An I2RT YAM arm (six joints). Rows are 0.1 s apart.
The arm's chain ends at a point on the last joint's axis. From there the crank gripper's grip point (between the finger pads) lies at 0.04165 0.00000 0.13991 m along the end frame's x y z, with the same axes.
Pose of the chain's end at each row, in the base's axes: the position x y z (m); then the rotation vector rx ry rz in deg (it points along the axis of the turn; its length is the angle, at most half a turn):
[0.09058 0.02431 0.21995 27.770 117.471 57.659]
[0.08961 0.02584 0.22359 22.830 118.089 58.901]
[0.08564 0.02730 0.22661 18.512 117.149 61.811]
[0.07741 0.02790 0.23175 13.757 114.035 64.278]
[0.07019 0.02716 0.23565 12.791 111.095 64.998]
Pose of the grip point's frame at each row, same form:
[0.17470 0.11874 0.14703 27.770 117.471 57.659]
[0.16939 0.12436 0.15121 22.830 118.089 58.901]
[0.16187 0.13156 0.15857 18.512 117.149 61.811]
[0.15300 0.13696 0.17091 13.757 114.035 64.278]
[0.14874 0.13710 0.18039 12.791 111.095 64.998]

